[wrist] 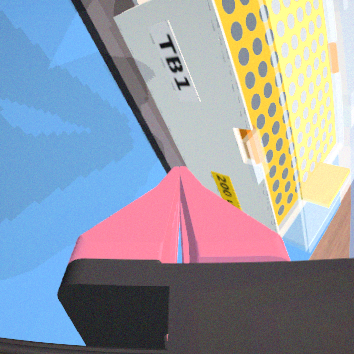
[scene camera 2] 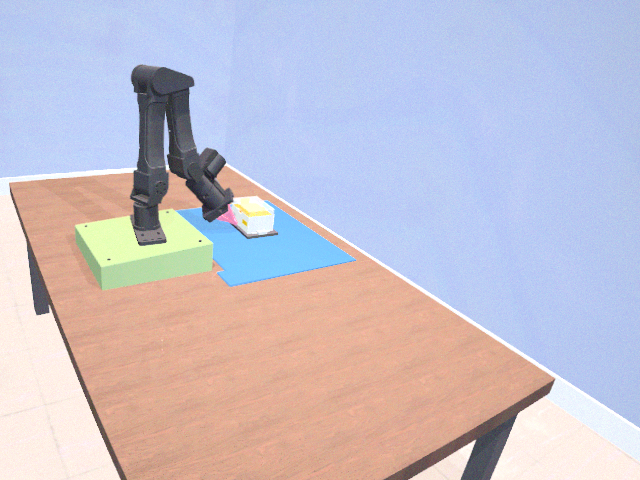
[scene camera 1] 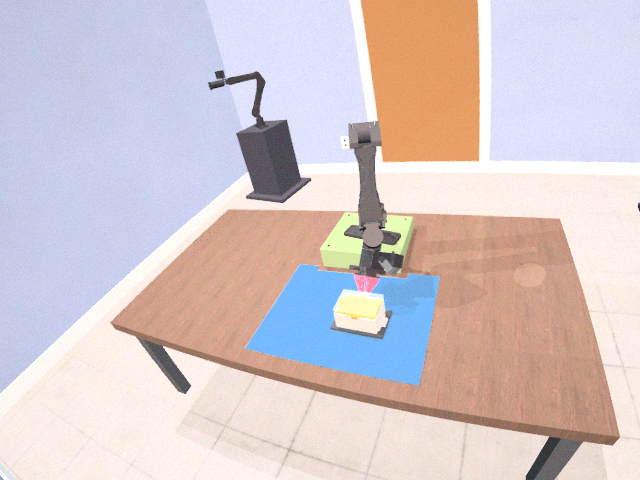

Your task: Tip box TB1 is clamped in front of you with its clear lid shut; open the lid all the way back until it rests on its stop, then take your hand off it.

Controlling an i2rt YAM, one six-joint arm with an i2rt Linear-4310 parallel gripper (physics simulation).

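Places are measured from the arm's base along level axes (x ahead, y left, z up), in metres.
Pixels of known places: gripper, fingertip midpoint: (wrist: 179,177) (scene camera 2: 236,223) (scene camera 1: 362,300); arm's base at its link origin: (scene camera 2: 147,229).
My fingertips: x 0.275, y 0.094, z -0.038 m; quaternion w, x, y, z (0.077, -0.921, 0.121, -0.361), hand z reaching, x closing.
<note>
Ahead of a thing's pixels: the offset from my fingertips to its middle. "spot": to the spot under its first point. Level surfaces: height alone.
Tip box TB1 {0.056 m ahead, 0.022 m left, 0.015 m up} (scene camera 1: 359,323) (scene camera 2: 262,225) (wrist: 205,120) is a white box with a yellow perforated tip rack inside. It stands upright on a dark base plate {spot: 0.027 m ahead, 0.055 m right, 0.016 m down} (scene camera 2: 250,235). Its clear lid {spot: 0.020 m ahead, 0.024 m right, 0.054 m up} (wrist: 306,227) looks shut over the yellow rack, with a small tab {0.009 m ahead, 0.015 m left, 0.040 m up} (wrist: 251,149) at the labelled wall. My gripper (scene camera 1: 365,291) (scene camera 2: 236,222) (wrist: 179,177) is shut and empty, its pink fingertips together. It is low, on the arm's side of the box, close to the labelled wall. In the wrist view the fingers partly cover the yellow 200 uL label {spot: 0.018 m ahead, 0.015 m right, 0.010 m up} (wrist: 223,186). I cannot tell whether the tips touch the box.
The box's plate lies on a blue mat {0.024 m down} (scene camera 1: 294,322) (scene camera 2: 294,253) (wrist: 55,175) on the wooden table {0.027 m down} (scene camera 1: 496,351) (scene camera 2: 289,361). My arm stands on a green block (scene camera 1: 338,256) (scene camera 2: 155,272) behind the mat. Another arm on a dark pedestal (scene camera 1: 271,160) stands beyond the table at the back left.
</note>
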